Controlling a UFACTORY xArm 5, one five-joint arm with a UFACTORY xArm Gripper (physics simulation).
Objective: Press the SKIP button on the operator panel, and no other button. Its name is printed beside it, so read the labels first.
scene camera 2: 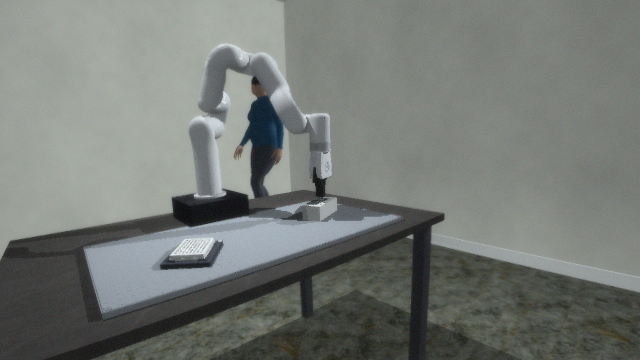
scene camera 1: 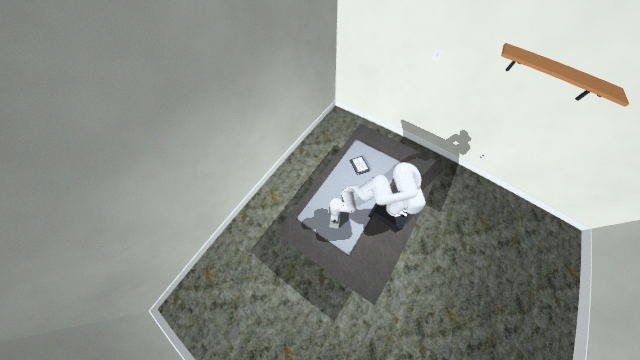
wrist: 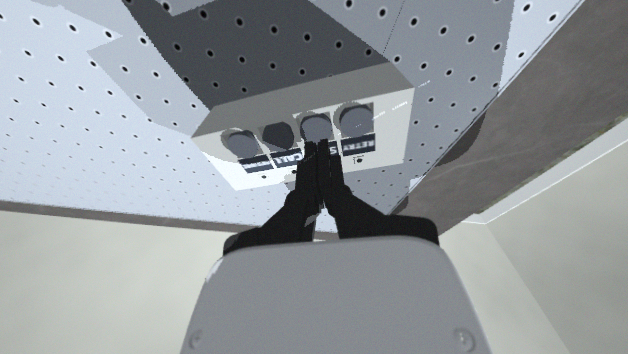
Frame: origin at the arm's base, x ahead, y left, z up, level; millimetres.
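Seen in the pictures: gripper, fingertip midpoint: (scene camera 2: 320, 196) (wrist: 320, 154); arm's base, origin of the base link: (scene camera 2: 210, 195) (scene camera 1: 394, 208).
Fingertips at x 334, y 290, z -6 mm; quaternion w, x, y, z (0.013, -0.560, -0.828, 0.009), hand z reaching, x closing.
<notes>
Offsets run from my fingertips to a thing's top centre. Level surfaces: height alone.
The operator panel {dx +11, dy -12, dz -12 mm} (scene camera 2: 320, 210) (wrist: 390, 145) is a pale box with a row of round grey buttons and dark labels. In the wrist view the label RETRY {dx -3, dy +31, dz -14 mm} (wrist: 359, 145) is at the right and CALL {dx +21, dy -24, dz -14 mm} (wrist: 288, 159) is left of the fingers. The label between them is mostly hidden by the fingers; an S shows. Its button, the SKIP button {dx -11, dy -5, dz -12 mm} (wrist: 316, 126), is right at the fingertips. My gripper (scene camera 2: 320, 195) (wrist: 320, 154) is shut and empty, pointing down at the panel's top. Whether the tips touch the button cannot be told.
A dark tray with a white labware plate {dx +75, dy -520, dz -41 mm} (scene camera 1: 359, 164) (scene camera 2: 194, 248) lies on the perforated grey board {dz -67 mm} (scene camera 1: 320, 200) (scene camera 2: 130, 280). The board lies on the dark table {dz -80 mm} (scene camera 1: 370, 280) (scene camera 2: 45, 295). A person (scene camera 2: 264, 125) in a blue top stands behind the arm.
</notes>
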